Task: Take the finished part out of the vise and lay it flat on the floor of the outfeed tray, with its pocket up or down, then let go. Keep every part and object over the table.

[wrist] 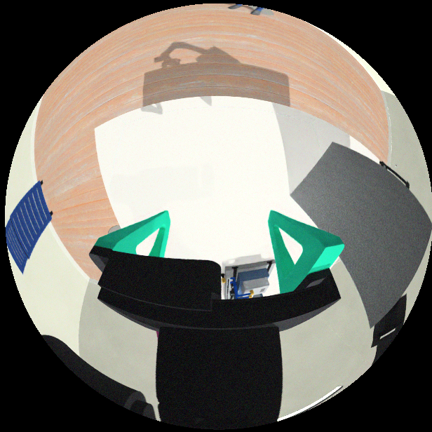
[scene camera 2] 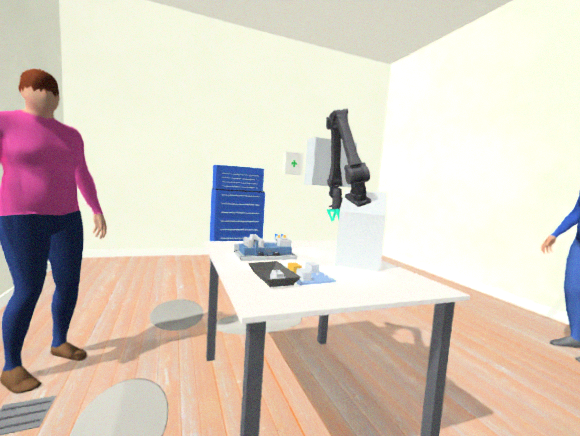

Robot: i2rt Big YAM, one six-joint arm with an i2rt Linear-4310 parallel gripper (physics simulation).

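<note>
My gripper has green fingers spread wide, open and empty, high above the table beside the white pedestal. The blue vise stands on a grey base at the table's far left; part of it shows low in the wrist view behind the gripper body. A light grey block shows at the vise; its pocket and how it is clamped cannot be made out. A black tray, apparently the outfeed tray, lies nearer the front and holds small light pieces.
A blue mat right of the tray bears light blocks; an orange block is beside them. The white pedestal carries the arm and stands on the table. A blue cabinet stands behind. People stand at both sides.
</note>
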